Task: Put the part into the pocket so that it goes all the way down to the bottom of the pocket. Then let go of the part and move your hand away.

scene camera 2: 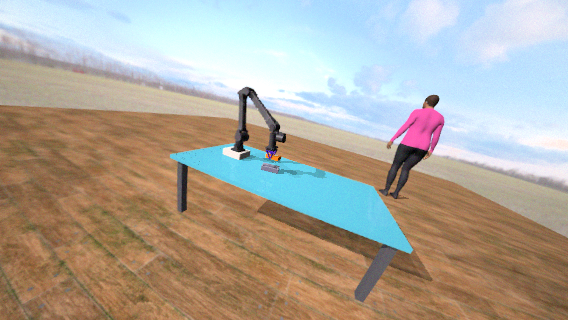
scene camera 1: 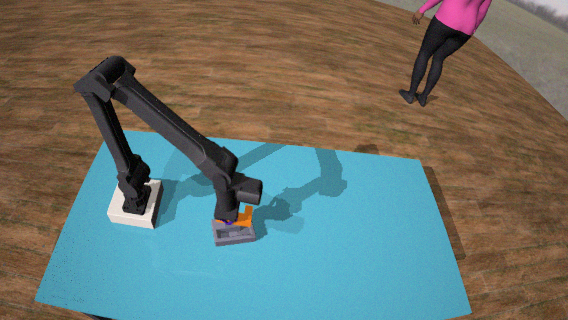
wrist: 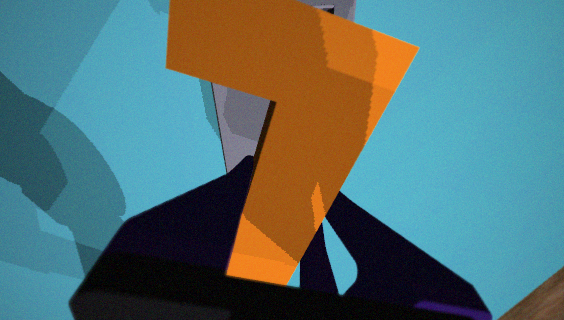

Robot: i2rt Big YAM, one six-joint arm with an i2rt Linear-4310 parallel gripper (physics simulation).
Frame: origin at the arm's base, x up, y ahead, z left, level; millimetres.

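Seen in the pictures: gripper, fingertip midpoint: (scene camera 2: 270,158) (scene camera 1: 229,220) (wrist: 279,174); arm's base at its link origin: (scene camera 2: 238,150) (scene camera 1: 137,200).
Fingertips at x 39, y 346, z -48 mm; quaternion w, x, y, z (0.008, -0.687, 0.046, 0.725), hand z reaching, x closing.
Offsets run from my fingertips to a thing's middle. Level surfaces: height alone.
The orange L-shaped part @(dx +19, dy +15, dz +13 mm) (scene camera 1: 247,218) (scene camera 2: 276,158) (wrist: 305,90) is held flat between the fingers of my gripper (scene camera 1: 228,221) (scene camera 2: 271,154) (wrist: 279,174), which is shut on it. The grey block with the pocket @(dx -78, dy +13, dz +6 mm) (scene camera 1: 235,242) (scene camera 2: 270,169) (wrist: 234,150) lies on the table. In scene camera 1, the part overlaps the block's back rim, and the front of the pocket shows open. In scene camera 2, the part appears behind and above the block, outside the pocket. In the wrist view, the part hides much of the block. The exact height gap is unclear.
The arm's white base (scene camera 1: 131,220) (scene camera 2: 236,154) stands on the blue table @(dx -96 mm) (scene camera 1: 350,270) (scene camera 2: 320,200), left of the block. A person in a pink top (scene camera 1: 462,15) (scene camera 2: 422,127) stands on the wooden floor beyond the table. The arm casts shadows across the table.
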